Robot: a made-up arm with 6 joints.
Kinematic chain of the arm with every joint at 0, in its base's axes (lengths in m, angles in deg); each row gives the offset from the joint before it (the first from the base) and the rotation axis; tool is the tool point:
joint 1: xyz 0 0 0.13 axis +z
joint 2: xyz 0 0 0 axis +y
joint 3: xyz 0 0 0.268 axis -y
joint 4: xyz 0 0 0 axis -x
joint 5: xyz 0.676 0 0 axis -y
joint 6: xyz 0 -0.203 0 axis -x
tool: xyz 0 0 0
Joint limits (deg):
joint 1: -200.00..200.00
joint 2: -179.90..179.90
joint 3: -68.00..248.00
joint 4: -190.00..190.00
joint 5: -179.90..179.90
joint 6: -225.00..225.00
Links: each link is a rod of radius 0.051 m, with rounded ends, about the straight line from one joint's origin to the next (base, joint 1, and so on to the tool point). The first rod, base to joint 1, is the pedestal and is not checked.
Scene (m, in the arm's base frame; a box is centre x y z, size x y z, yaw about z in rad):
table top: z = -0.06
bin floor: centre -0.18 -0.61 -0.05 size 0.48 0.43 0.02 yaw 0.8
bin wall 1: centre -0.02 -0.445 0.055 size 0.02 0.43 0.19 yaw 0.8
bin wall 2: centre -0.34 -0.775 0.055 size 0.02 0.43 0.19 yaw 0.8
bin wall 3: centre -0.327 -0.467 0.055 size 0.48 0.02 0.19 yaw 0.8
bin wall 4: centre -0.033 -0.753 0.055 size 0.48 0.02 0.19 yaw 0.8
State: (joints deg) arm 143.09 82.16 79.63 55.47 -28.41 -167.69
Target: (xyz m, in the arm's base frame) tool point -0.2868 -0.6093 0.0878
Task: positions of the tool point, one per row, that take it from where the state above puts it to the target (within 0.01 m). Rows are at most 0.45 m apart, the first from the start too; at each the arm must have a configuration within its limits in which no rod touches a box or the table.
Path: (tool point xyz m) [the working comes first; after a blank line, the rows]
Joints at the target: 62.77 -8.18 181.06 83.26 -28.41 -167.69
Straight joint move there: clear.

1: -0.4478 0.6594 0.6678
2: -0.1691 0.4722 0.9242
3: 0.0351 0.1399 1.0232
4: 0.0952 -0.2359 0.9507
5: 0.0116 -0.5348 0.7305
6: -0.1490 -0.6670 0.4182
7: -0.2868 -0.6093 0.0877

